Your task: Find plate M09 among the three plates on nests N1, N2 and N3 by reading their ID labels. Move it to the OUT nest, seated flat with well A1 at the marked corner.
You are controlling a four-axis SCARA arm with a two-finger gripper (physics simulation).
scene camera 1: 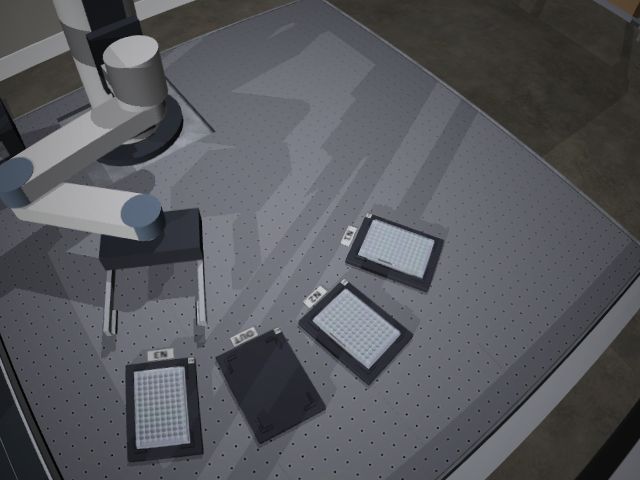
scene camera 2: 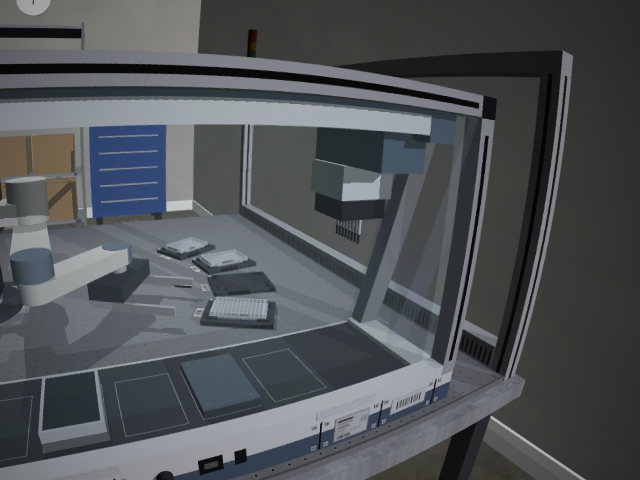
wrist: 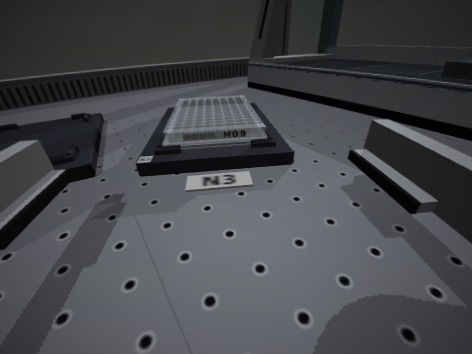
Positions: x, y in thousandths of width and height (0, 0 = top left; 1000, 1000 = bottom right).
Scene:
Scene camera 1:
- my gripper: 243, 684
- nest N3: 305, 932
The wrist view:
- my gripper: 454, 417
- OUT nest: 156, 405
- nest N3: 329, 451

